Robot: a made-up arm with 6 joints.
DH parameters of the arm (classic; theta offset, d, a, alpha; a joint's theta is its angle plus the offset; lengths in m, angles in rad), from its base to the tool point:
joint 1: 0 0.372 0 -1.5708
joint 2: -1.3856 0 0.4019 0
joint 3: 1.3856 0 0.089 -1.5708
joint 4: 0 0.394 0 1.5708
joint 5: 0 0 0.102 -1.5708
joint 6: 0 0.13 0 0
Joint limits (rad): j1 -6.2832..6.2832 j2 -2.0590..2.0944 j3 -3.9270..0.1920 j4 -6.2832..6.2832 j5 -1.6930..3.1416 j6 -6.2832..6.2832
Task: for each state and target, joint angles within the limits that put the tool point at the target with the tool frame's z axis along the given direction. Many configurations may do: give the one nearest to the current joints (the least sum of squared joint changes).
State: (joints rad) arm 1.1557 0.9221 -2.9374 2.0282 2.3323 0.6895
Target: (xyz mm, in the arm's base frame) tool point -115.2 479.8 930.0 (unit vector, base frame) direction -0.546 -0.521 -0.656
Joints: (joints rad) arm 1.4902 0.7098 -3.1299 1.5502 2.6152 0.6895
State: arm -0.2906 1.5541 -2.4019 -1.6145 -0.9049 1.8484
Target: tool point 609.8 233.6 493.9 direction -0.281 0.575 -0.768
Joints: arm 0.2438 0.9471 -2.3828 -2.4648 -1.6000 1.8484
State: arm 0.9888 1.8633 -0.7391 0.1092 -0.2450 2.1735
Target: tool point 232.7 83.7 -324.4 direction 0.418 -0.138 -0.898
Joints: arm 0.6199 2.0927 -1.3675 0.4224 -1.0477 2.1735
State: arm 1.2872 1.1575 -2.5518 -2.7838 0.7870 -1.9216
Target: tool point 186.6 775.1 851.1 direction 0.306 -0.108 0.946
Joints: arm 1.3694 1.1667 -3.2125 -2.7845 1.1669 -1.9216
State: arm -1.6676 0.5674 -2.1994 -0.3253 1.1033 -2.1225
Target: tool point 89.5 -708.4 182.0 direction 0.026 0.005 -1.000
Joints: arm -1.4438 0.7787 -1.3301 0.0503 0.5536 -2.1225
